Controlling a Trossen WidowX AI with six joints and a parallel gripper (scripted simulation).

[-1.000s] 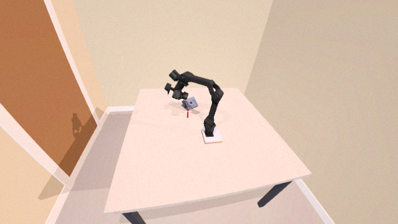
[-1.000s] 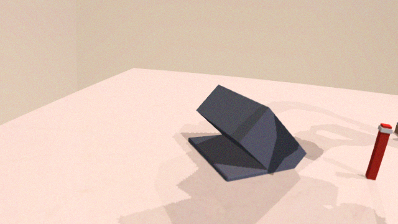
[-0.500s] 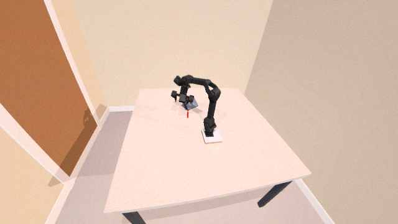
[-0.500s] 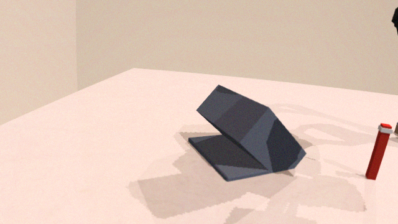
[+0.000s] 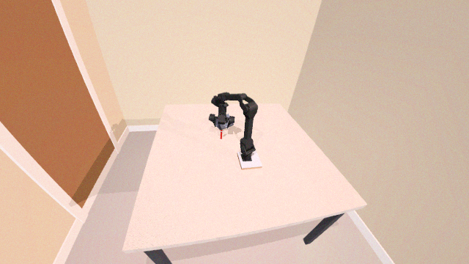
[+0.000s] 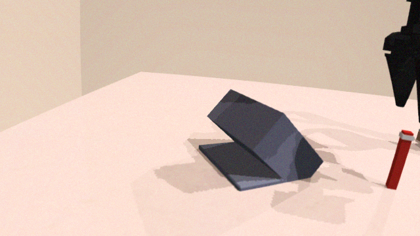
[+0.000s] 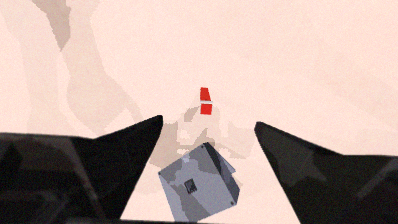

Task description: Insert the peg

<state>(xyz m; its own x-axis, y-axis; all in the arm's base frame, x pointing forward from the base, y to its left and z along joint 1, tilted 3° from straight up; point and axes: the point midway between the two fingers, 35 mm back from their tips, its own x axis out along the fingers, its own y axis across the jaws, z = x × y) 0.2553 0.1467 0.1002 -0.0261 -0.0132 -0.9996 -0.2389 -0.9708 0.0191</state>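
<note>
Now: the red peg 5 cm below my gripper tip. Also, from my gripper tip: thin grey base plate 19 cm ahead, 4 cm to the right, 10 cm below; then sloped grey-blue panel 18 cm ahead, 5 cm to the right, 7 cm below.
</note>
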